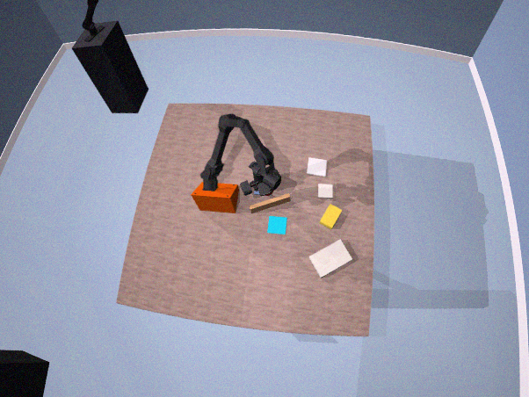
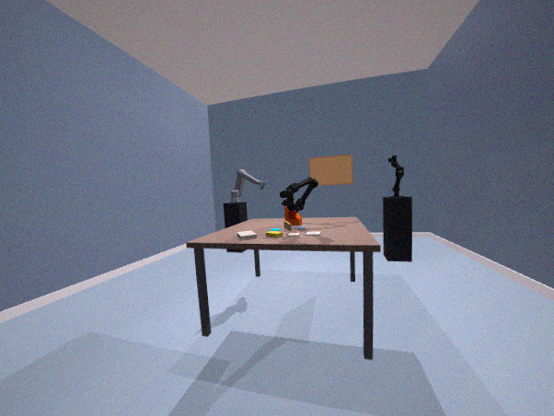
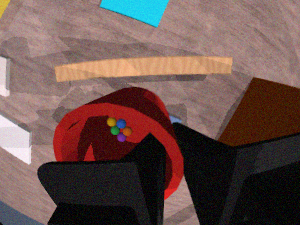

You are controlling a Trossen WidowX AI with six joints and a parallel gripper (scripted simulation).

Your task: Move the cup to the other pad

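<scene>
Now: gripper tip 9 cm short of the cyan pad, 13 cm to the left of it and 13 cm above it. From my gripper tip the other things lie so: red cup (3 cm ahead, 1 cm to the left); light blue pad (1 cm behind, 7 cm to the left, 13 cm below); wooden strip (4 cm ahead, 3 cm to the right, 10 cm below).
</scene>
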